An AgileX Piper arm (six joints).
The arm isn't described. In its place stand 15 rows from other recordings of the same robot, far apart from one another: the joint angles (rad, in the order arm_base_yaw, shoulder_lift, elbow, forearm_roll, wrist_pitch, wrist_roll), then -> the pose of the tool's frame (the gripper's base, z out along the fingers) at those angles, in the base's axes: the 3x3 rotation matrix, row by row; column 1 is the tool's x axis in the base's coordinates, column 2 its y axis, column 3 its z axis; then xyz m.
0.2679 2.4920 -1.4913 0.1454 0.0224 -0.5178 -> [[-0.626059 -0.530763 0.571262], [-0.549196 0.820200 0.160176], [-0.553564 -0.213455 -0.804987]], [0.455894 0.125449 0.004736]
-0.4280 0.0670 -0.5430 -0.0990 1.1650 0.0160 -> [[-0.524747 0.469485 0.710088], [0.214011 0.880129 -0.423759], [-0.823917 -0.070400 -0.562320]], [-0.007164 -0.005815 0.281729]
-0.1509 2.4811 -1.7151 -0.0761 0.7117 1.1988 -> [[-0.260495 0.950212 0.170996], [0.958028 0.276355 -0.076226], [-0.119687 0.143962 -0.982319]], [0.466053 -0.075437 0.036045]
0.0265 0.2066 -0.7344 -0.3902 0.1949 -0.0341 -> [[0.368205 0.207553 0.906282], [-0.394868 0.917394 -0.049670], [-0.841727 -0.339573 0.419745]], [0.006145 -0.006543 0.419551]
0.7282 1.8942 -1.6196 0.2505 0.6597 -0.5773 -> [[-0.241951 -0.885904 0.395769], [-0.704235 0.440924 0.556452], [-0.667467 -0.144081 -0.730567]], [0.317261 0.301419 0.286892]
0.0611 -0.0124 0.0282 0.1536 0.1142 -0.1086 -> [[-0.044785 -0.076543 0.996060], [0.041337 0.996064 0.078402], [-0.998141 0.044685 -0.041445]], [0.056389 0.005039 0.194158]
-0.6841 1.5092 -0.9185 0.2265 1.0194 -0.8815 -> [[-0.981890 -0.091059 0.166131], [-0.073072 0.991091 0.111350], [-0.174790 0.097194 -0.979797]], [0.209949 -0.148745 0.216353]
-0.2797 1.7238 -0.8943 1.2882 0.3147 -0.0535 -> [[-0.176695 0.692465 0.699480], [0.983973 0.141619 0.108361], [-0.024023 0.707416 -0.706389]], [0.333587 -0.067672 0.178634]
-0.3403 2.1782 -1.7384 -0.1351 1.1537 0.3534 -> [[-0.799233 0.600606 0.022370], [0.592480 0.793581 -0.138554], [-0.100969 -0.097483 -0.990102]], [0.412847 -0.158066 0.176789]
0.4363 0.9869 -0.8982 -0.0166 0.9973 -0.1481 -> [[-0.687595 -0.529814 0.496498], [-0.493221 0.842631 0.216116], [-0.532866 -0.096282 -0.840704]], [0.160573 0.073470 0.325007]
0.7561 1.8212 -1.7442 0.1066 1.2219 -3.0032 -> [[0.793549 0.579050 0.187033], [0.510300 -0.800695 0.313819], [0.331473 -0.153588 -0.930879]], [0.277400 0.274111 0.326857]
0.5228 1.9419 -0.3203 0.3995 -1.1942 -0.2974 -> [[-0.284619 -0.216101 0.933966], [-0.317754 0.940451 0.120768], [-0.904447 -0.262399 -0.336337]], [0.231845 0.095620 0.091784]
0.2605 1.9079 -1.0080 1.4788 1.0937 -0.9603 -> [[-0.975892 -0.217338 0.019974], [-0.066743 0.384315 0.920786], [-0.207799 0.897255 -0.389555]], [0.309295 0.165752 0.174320]
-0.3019 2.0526 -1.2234 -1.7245 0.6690 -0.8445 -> [[0.119237 -0.894388 0.431107], [-0.456444 -0.434980 -0.776177], [0.881726 -0.104227 -0.460104]], [0.387502 -0.179090 0.160248]
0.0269 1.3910 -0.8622 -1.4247 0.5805 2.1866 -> [[-0.044749 0.675300 0.736184], [0.595697 0.609613 -0.522988], [-0.801961 0.415139 -0.429555]], [0.290495 -0.041578 0.281375]
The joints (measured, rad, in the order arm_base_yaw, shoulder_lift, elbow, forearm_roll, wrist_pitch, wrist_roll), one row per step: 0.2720, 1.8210, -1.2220, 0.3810, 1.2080, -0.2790; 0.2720, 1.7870, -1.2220, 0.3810, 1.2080, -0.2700; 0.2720, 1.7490, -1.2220, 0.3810, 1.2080, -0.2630; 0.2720, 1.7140, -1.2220, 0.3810, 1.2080, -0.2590; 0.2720, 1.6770, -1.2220, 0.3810, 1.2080, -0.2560; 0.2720, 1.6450, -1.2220, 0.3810, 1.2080, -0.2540; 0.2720, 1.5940, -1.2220, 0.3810, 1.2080, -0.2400; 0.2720, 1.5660, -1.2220, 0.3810, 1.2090, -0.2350; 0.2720, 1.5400, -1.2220, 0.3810, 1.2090, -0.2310; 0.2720, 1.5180, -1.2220, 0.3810, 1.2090, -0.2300; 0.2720, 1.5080, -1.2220, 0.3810, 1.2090, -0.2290; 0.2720, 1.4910, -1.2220, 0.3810, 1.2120, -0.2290; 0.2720, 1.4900, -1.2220, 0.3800, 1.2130, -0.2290; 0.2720, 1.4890, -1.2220, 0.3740, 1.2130, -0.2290; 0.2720, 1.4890, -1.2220, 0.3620, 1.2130, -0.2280; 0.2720, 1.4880, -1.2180, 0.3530, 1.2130, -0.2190; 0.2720, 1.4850, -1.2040, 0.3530, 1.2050, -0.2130; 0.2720, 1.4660, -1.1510, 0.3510, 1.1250, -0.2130
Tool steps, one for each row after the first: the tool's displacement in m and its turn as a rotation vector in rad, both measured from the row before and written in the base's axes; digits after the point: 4 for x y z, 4 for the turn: -0.0027, -0.0007, 0.0110, 0.0074, -0.0300, -0.0084; -0.0034, -0.0009, 0.0122, 0.0091, -0.0344, -0.0065; -0.0035, -0.0010, 0.0111, 0.0089, -0.0324, -0.0037; -0.0041, -0.0012, 0.0116, 0.0097, -0.0346, -0.0028; -0.0039, -0.0011, 0.0099, 0.0085, -0.0301, -0.0019; -0.0069, -0.0019, 0.0155, 0.0134, -0.0442, -0.0131; -0.0042, -0.0012, 0.0084, 0.0074, -0.0242, -0.0043; -0.0040, -0.0011, 0.0077, 0.0071, -0.0236, -0.0037; -0.0035, -0.0010, 0.0064, 0.0060, -0.0208, -0.0009; -0.0016, -0.0005, 0.0029, 0.0028, -0.0093, -0.0009; -0.0031, -0.0008, 0.0048, 0.0040, -0.0136, 0.0011; -0.0002, -0.0001, 0.0002, -0.0009, -0.0003, 0.0005; -0.0001, -0.0005, 0.0001, -0.0054, -0.0025, 0.0011; 0.0002, -0.0009, -0.0004, -0.0113, -0.0028, 0.0012; -0.0004, -0.0009, -0.0011, -0.0085, 0.0038, -0.0067; -0.0013, -0.0004, -0.0028, -0.0009, 0.0054, -0.0083; -0.0018, -0.0017, -0.0077, 0.0036, -0.0417, -0.0265
